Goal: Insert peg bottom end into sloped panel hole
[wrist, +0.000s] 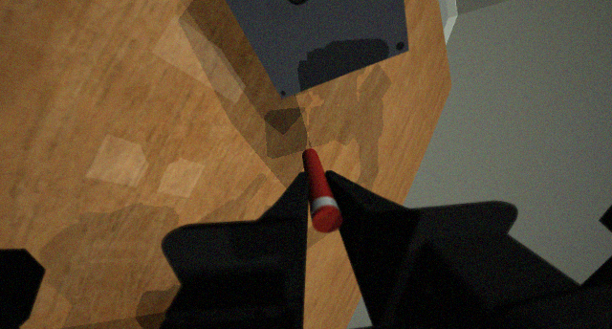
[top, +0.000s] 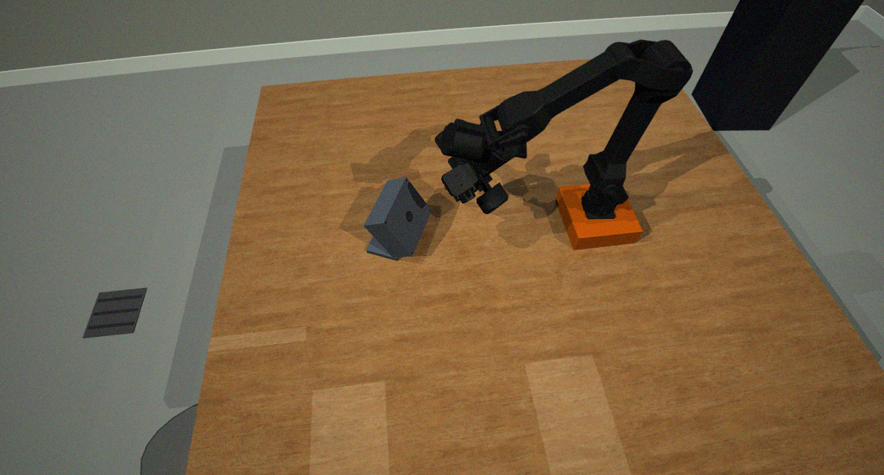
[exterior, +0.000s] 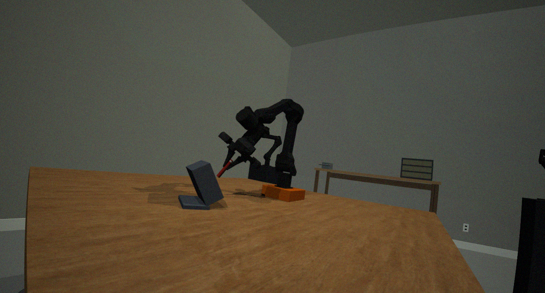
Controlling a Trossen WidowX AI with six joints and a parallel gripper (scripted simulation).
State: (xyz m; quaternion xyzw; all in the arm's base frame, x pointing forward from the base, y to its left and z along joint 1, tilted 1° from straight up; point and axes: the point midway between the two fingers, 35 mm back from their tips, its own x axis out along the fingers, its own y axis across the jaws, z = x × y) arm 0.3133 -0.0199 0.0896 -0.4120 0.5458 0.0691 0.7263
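The sloped panel lies 12 cm ahead of my gripper tip, 6 cm to the left of it and 4 cm below it. From my gripper tip the other things lie so: panel foot: 14 cm ahead, 6 cm to the left, 11 cm below; red peg: 1 cm behind, 1 cm to the left, 1 cm above.
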